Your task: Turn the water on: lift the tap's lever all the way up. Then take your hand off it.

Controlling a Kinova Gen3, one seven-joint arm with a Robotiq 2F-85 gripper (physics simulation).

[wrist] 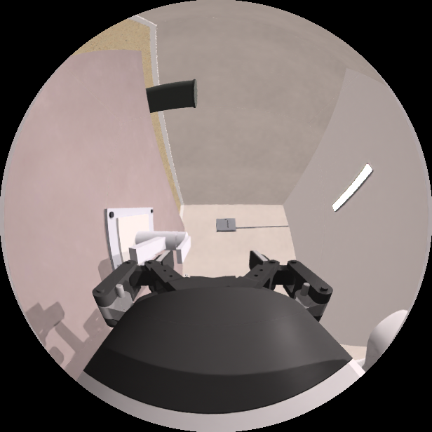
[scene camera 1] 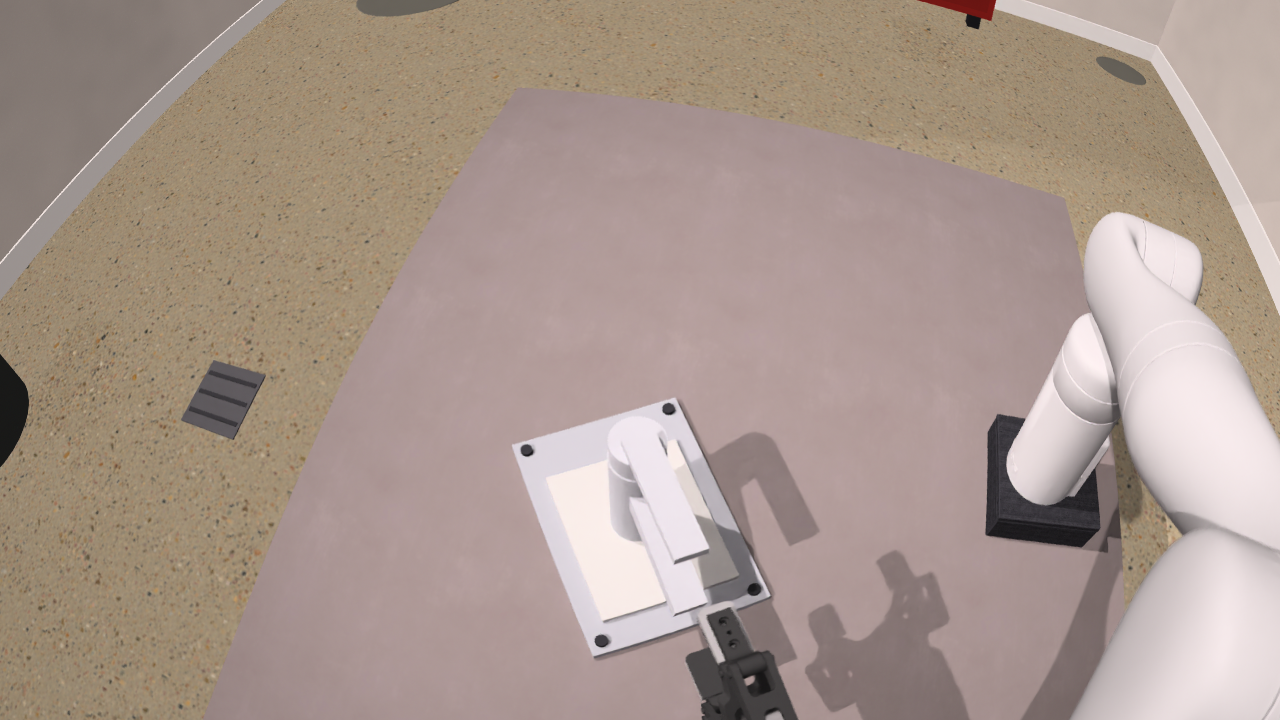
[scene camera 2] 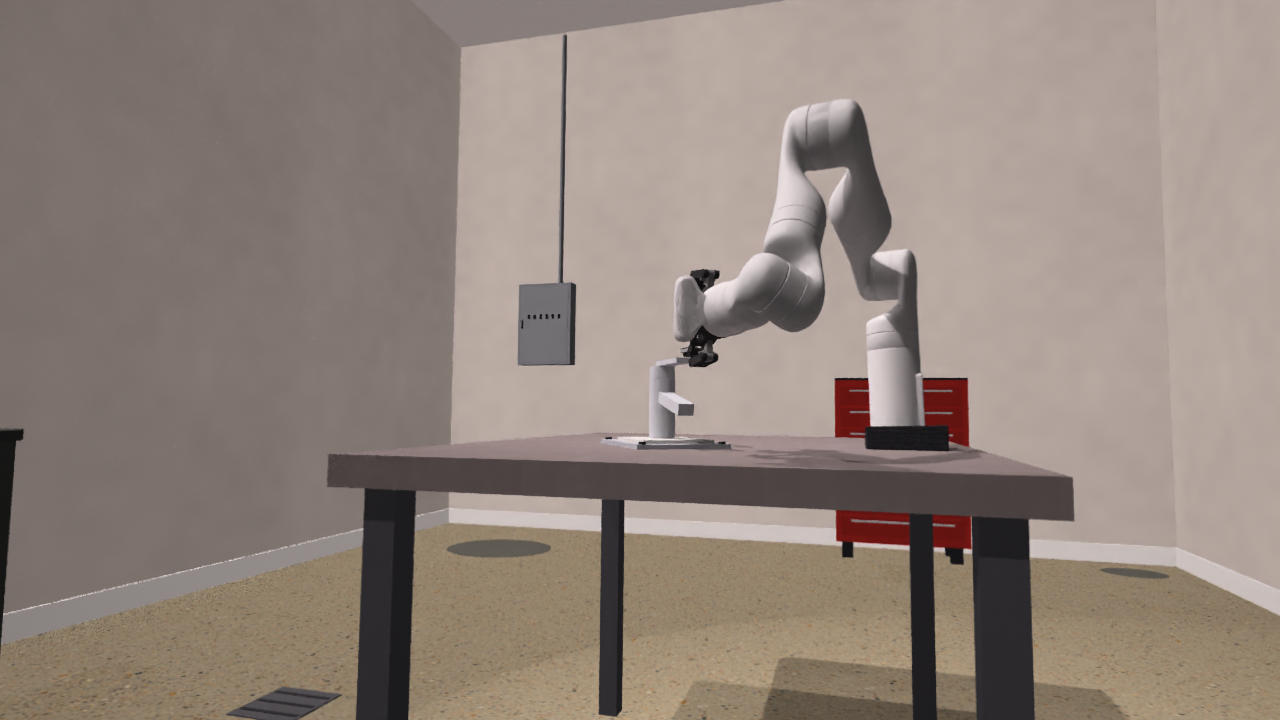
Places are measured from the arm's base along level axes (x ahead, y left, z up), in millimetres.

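Pixels of known places: gripper, between the fingertips: [scene camera 1: 705,631]; arm's base, origin of its link: [scene camera 1: 1040,469] [scene camera 2: 896,426].
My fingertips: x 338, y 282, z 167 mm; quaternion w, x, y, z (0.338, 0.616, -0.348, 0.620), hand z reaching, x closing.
Note:
Ahead of a thing's pixels: the offset from my fingertips to its top centre. "spot": to the spot under its first point.
The white tap {spot: dx +87, dy -150, dz -132 mm} [scene camera 1: 623,508] [scene camera 2: 661,404] [wrist: 160,237] stands on a flat plate {spot: dx +181, dy -192, dz -198 mm} [scene camera 1: 537,483]. Its lever {dx +51, dy -126, dz -50 mm} [scene camera 1: 666,503] [scene camera 2: 671,362] [wrist: 184,249] sticks out from the top, about level with a slight upward slope. The spout {dx +43, dy -114, dz -107 mm} [scene camera 1: 671,577] [scene camera 2: 677,405] [wrist: 147,248] sticks out below it. My gripper [scene camera 2: 702,317] [wrist: 211,259] is open and empty, turned sideways with one finger above the other. The lower finger is close to the lever's free end; in the wrist view its tip appears between spout and lever. Whether it touches the lever is unclear.
The tap's plate lies on the mauve table [scene camera 1: 760,268] [scene camera 2: 698,483]. The robot's black base block [scene camera 1: 1038,530] [scene camera 2: 905,438] is to the right. A red cabinet [scene camera 2: 850,407] and a grey wall box [scene camera 2: 546,324] [wrist: 226,224] are behind. A dark bin [wrist: 172,96] shows in the wrist view.

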